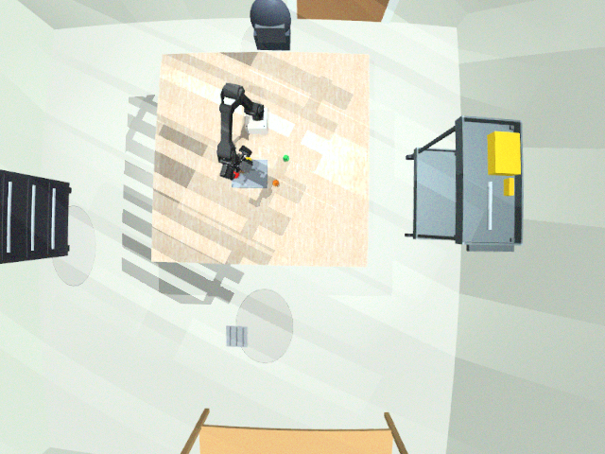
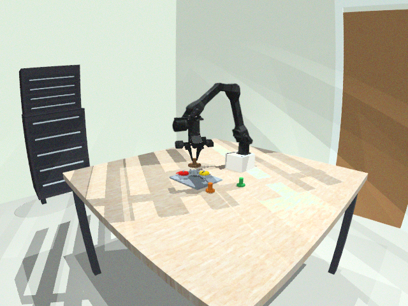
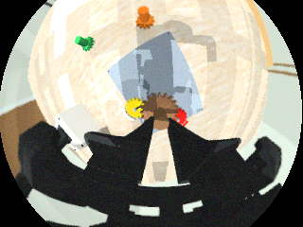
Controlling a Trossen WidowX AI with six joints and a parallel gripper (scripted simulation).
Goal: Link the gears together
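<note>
The yellow gear lies 7 cm below my gripper tip, 5 cm behind it and 2 cm to the left of it. Also, from my gripper tip: brown gear 1 cm below; red gear 7 cm below, 6 cm to the right, 2 cm ahead; orange gear 18 cm to the left, 8 cm ahead, 7 cm below.
</note>
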